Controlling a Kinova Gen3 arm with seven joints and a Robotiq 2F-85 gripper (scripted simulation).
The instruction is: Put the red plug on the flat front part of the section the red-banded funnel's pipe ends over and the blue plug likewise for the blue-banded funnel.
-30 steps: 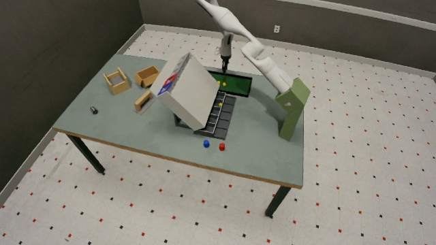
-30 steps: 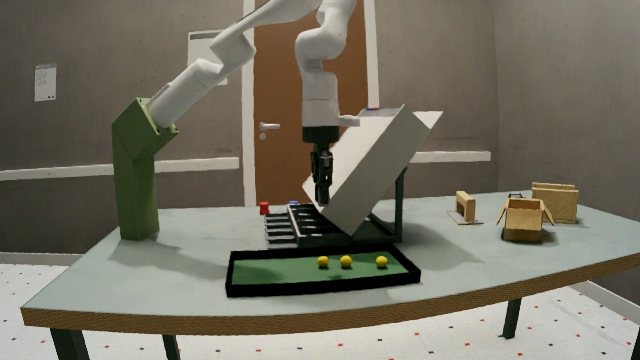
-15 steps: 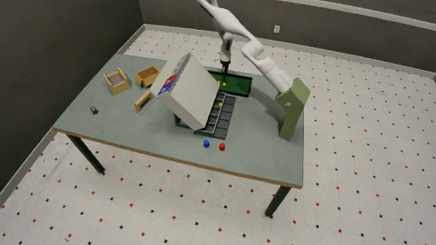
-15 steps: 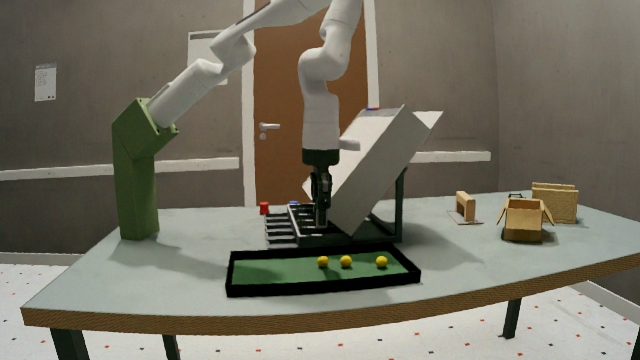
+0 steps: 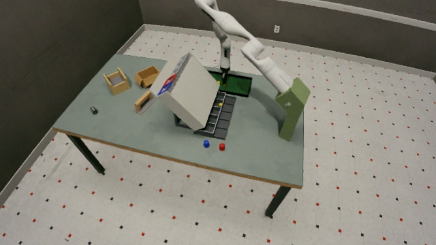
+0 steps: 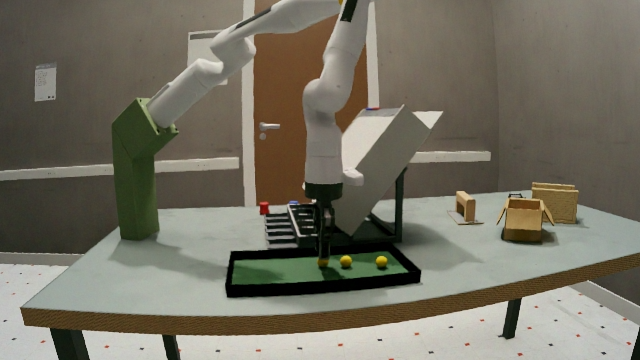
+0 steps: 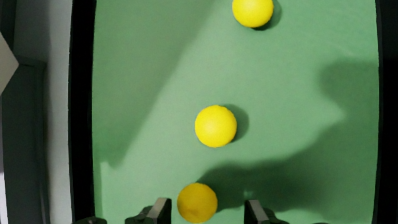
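My hand is 1 cm past the green marble tray, 2 cm to the left of it and 4 cm above it. Round my hand: cardboard box (59 cm ahead, 10 cm to the left, 1 cm below); then white cover (10 cm ahead, 32 cm to the left, 16 cm above); then wooden crate (82 cm ahead, 22 cm to the left).
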